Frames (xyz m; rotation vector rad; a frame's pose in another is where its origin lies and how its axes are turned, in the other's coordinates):
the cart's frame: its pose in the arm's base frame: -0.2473 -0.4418 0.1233 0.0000 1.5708 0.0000
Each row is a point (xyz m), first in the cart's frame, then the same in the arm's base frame.
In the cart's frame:
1: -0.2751 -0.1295 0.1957
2: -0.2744 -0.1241 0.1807
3: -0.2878 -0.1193 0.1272
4: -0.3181 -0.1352 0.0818
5: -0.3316 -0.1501 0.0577
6: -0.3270 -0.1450 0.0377
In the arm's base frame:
1: -0.0516 -0.5713 0.3984
2: -0.0666 -0.5659 0.3977
3: -0.1201 -0.5611 0.4111
4: -0.1655 -0.5770 0.4414
5: -0.1896 -0.5919 0.4549
6: -0.2096 -0.5868 0.4503

